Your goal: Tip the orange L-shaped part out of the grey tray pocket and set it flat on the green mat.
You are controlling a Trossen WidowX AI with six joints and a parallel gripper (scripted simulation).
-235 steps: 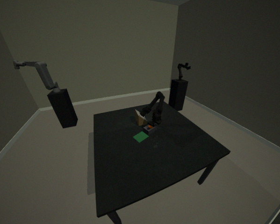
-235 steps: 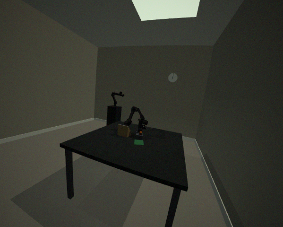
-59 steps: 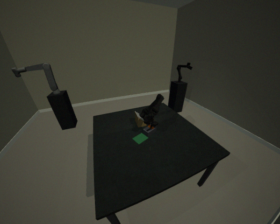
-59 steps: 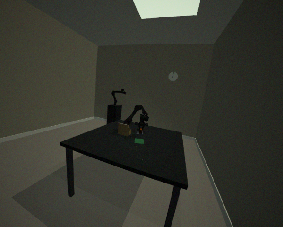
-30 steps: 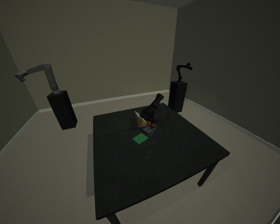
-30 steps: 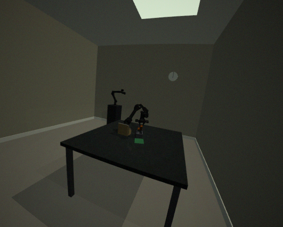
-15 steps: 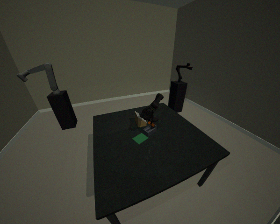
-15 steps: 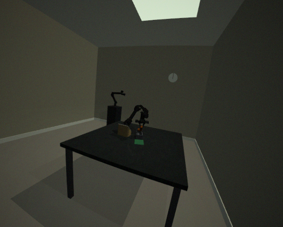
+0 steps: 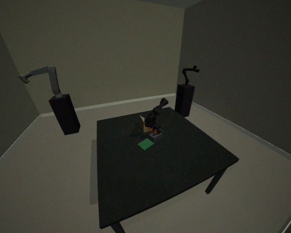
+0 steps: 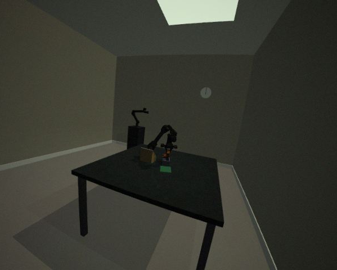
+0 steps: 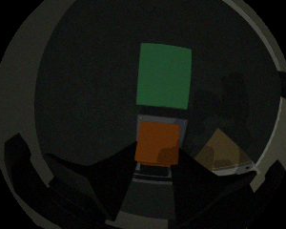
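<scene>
My gripper tip is now 20 mm short of the green mat, 80 mm to the left of it and 170 mm above it. Also, from my gripper tip: orange L-shaped part 30 mm behind, 20 mm to the left, 30 mm below.
</scene>
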